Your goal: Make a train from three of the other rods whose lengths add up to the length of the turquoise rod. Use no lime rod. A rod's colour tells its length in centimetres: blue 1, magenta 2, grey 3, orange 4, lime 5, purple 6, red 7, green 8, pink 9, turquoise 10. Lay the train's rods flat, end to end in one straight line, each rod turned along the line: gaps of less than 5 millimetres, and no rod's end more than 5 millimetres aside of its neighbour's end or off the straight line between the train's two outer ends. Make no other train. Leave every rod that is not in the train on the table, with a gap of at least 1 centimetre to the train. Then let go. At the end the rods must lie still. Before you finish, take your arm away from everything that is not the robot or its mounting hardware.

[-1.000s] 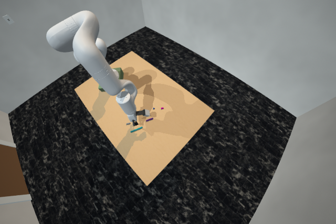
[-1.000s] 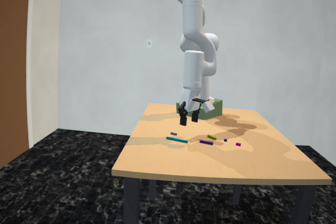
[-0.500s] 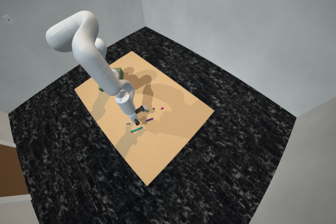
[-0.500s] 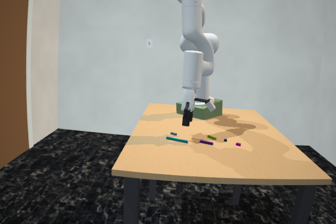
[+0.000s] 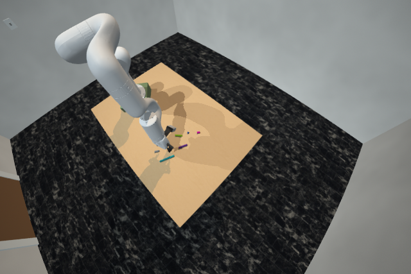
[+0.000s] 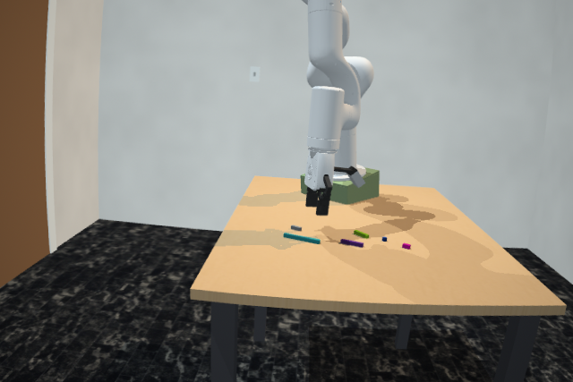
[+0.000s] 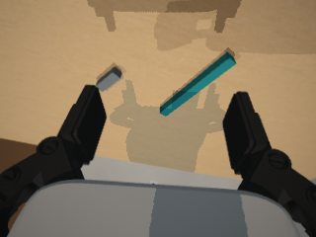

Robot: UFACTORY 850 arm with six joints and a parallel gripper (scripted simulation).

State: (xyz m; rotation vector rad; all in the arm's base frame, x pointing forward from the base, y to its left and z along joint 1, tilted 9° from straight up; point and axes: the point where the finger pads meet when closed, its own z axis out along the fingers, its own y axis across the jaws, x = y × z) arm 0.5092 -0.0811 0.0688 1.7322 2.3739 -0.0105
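My hand is 19 cm to the right of the blue rod and 8 cm above it. From my hand the other things lie so: grey rod 5 cm behind, 5 cm to the right, 8 cm below; purple rod 5 cm ahead, 10 cm to the left, 8 cm below; turquoise rod 4 cm ahead, 3 cm to the right, 8 cm below.
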